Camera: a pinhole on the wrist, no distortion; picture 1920 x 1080 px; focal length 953.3 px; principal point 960.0 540.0 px. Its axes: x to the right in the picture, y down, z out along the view. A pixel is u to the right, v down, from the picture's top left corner.
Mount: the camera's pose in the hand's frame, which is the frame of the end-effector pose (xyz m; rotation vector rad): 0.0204 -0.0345 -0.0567 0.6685 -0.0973 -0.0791
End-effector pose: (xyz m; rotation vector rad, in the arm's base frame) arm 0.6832 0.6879 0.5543 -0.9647 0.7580 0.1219
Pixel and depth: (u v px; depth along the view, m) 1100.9 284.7 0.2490
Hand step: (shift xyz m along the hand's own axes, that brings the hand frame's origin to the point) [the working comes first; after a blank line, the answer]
In the camera's frame: 0.0368 -0.0667 0.2490

0.0254 -0.2435 0.0985
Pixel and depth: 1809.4 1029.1 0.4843
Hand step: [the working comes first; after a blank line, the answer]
In the camera's frame: 0.4315 0.2485 0.4843

0.4032 -0.1828 0.5036
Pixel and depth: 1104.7 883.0 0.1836
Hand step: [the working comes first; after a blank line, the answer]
In the camera's frame: 0.0279 0.0661 0.1836

0.0296 -0.0986 0.1295
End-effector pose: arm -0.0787 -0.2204 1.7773 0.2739 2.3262 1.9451
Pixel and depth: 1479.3 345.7 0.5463
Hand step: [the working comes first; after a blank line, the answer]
In the camera's frame: 0.2976 -0.1113 0.5463

0.2480 -0.4883 0.3196
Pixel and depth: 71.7 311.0 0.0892
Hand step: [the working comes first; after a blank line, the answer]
In the camera's frame: -0.0831 -0.0214 0.0892

-0.0733 -0.0974 -0.0058
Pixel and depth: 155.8 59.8 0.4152
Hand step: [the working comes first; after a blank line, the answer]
In the camera's frame: -0.3503 -0.2091 0.4152

-0.3839 -0.4166 0.1147
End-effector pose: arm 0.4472 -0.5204 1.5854 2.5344 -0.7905 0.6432
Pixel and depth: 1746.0 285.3 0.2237
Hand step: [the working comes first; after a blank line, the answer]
In the camera's frame: 0.1844 -0.0598 0.2237

0.1751 -0.2379 0.0926
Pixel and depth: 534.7 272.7 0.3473
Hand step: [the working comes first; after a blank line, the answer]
In the camera's frame: -0.1549 -0.0974 0.3473

-0.1775 -0.3079 0.1438
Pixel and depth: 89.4 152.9 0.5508
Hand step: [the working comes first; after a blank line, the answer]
In the camera's frame: -0.5030 -0.2237 0.5508

-0.5517 -0.4953 0.2016
